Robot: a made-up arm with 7 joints. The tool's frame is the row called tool.
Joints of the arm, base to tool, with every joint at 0 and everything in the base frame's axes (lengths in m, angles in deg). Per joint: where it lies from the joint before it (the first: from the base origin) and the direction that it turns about. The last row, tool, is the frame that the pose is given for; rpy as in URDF.
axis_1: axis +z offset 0 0 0.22
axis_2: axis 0 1 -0.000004 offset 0 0 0
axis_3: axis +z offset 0 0 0.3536
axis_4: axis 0 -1 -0.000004 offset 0.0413 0 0
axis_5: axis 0 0.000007 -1 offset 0.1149 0 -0.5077
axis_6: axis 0 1 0.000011 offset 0 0 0
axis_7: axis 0 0.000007 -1 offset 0.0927 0 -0.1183
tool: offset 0 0 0 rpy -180 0 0
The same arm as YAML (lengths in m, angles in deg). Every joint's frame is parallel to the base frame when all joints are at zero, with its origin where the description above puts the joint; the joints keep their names.
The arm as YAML. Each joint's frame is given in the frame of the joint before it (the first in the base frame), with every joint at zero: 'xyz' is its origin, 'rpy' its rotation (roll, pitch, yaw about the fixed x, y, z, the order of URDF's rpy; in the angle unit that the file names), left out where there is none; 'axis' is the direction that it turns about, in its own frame. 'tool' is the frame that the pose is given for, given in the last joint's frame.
units:
  length: m
  angle: deg
joints:
  - name: axis_1
    type: revolute
    origin:
      xyz: [0.0, 0.0, 0.22]
    axis: "+z"
  - name: axis_2
    type: revolute
    origin:
      xyz: [0.0, 0.0, 0.0]
    axis: "+y"
  - name: axis_3
    type: revolute
    origin:
      xyz: [0.0, 0.0, 0.3536]
    axis: "+z"
  - name: axis_4
    type: revolute
    origin:
      xyz: [0.0413, 0.0, 0.0]
    axis: "-y"
  - name: axis_5
    type: revolute
    origin:
      xyz: [0.1149, 0.0, -0.5077]
    axis: "-z"
  - name: axis_6
    type: revolute
    origin:
      xyz: [0.0, 0.0, 0.0]
    axis: "+y"
  - name: axis_7
    type: revolute
    origin:
      xyz: [0.0927, 0.0, -0.1183]
    axis: "-z"
tool:
  origin:
    xyz: [0.0, 0.0, 0.0]
    rpy: [180.0, 0.0, 0.0]

